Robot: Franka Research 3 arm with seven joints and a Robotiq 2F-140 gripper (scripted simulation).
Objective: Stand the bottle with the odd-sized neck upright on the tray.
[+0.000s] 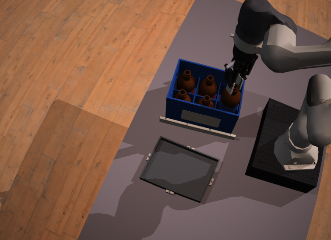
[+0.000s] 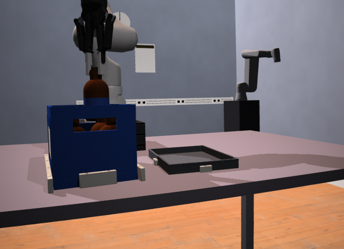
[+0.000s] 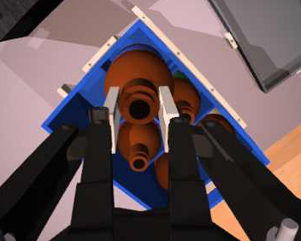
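Now: the bottle 90 mm below my hand. Round my hand: crate: 210 mm below, 90 mm ahead, 50 mm to the right; dark tray: 280 mm below, 240 mm to the left, 120 mm ahead.
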